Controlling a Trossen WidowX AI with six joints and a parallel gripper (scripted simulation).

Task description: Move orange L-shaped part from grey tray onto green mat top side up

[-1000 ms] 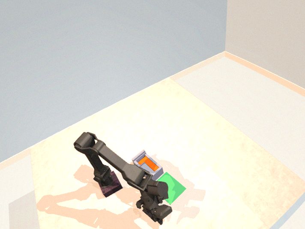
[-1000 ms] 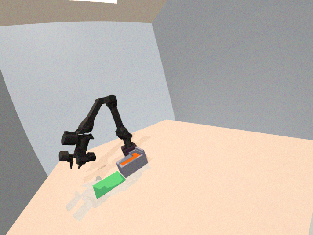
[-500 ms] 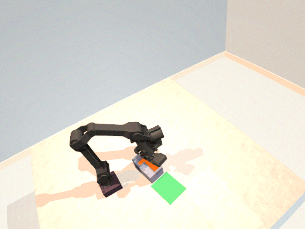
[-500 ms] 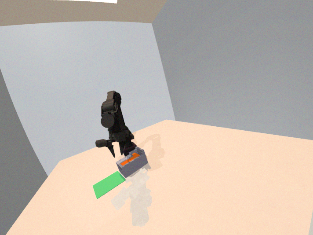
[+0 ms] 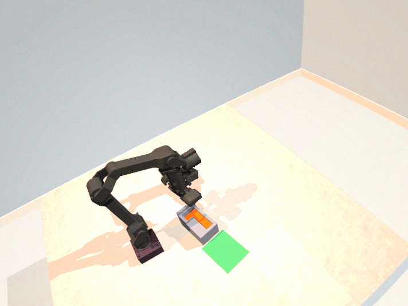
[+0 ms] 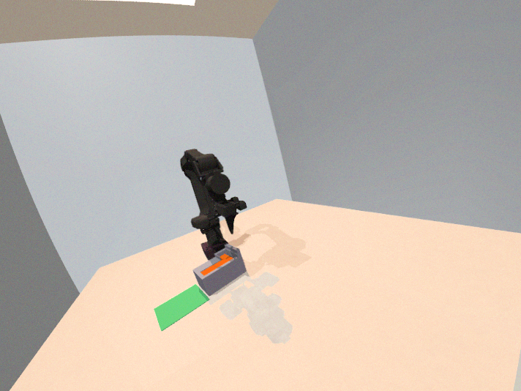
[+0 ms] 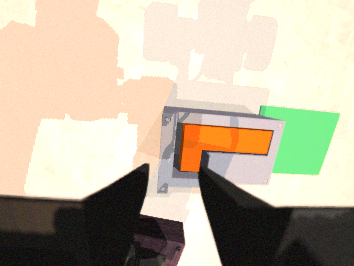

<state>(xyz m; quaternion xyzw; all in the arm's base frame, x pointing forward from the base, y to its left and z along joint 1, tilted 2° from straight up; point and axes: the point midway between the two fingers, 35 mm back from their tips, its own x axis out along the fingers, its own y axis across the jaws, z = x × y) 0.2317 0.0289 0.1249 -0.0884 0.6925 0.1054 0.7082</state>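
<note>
Right now my gripper tip is 9 cm above the orange L-shaped part, 5 cm to the left of it and 1 cm short of it. Also, from my gripper tip: green mat: 21 cm to the right, 15 cm below, 5 cm ahead.
</note>
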